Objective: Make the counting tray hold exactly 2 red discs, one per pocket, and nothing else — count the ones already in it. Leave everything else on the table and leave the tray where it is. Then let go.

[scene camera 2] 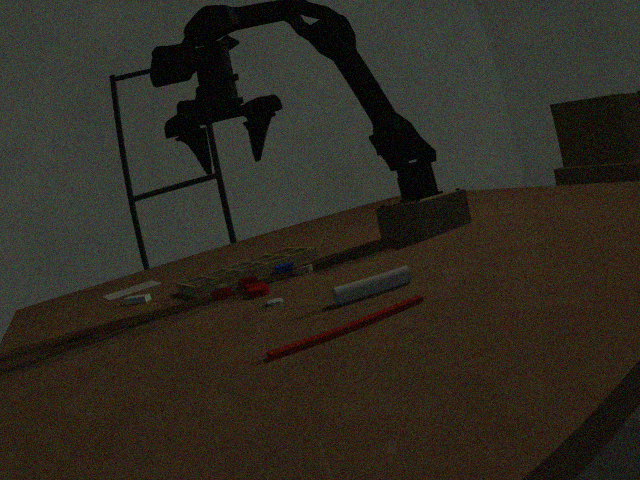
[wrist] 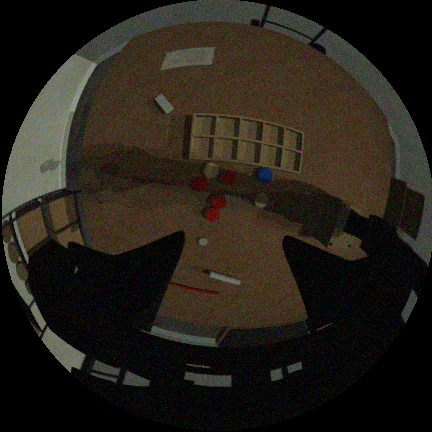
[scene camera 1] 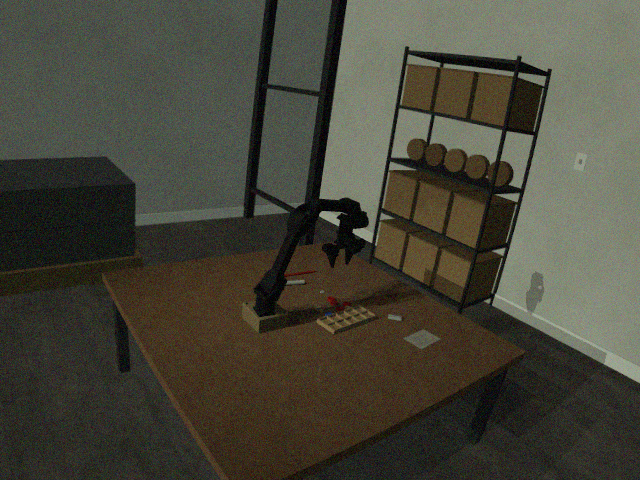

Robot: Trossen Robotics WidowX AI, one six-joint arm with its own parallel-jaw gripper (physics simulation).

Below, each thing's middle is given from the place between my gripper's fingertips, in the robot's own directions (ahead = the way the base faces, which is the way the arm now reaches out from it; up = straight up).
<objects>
My hand is 180 mm above the counting tray (scene camera 1: 355, 316), 130 mm to the left of it and 10 mm past it.
</objects>
